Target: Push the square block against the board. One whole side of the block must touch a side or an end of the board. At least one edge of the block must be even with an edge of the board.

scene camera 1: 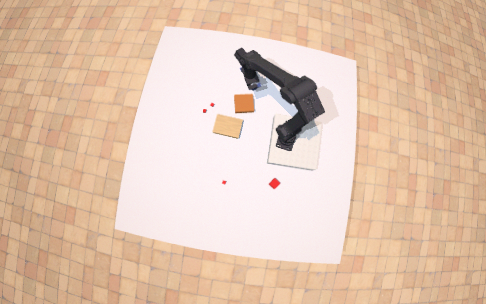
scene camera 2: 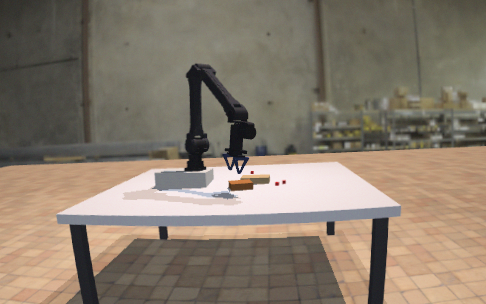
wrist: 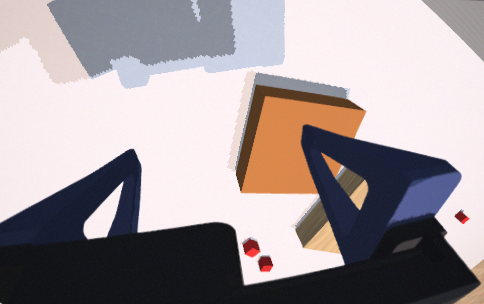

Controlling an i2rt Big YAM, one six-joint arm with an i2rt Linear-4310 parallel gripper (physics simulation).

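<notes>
The orange square block lies flat on the table. The light wooden board lies flat beside it, turned at an angle to it. In scene camera 1 a narrow strip of table shows between them, so they are apart. My gripper is open and empty, pointing down above the table near the block's upper right corner in scene camera 1. In the wrist view the right finger covers part of the block and the board.
Two small red cubes lie left of the block in scene camera 1. Another small red cube and a larger red one lie lower down. The arm stands on a pale base slab at the right of the white table.
</notes>
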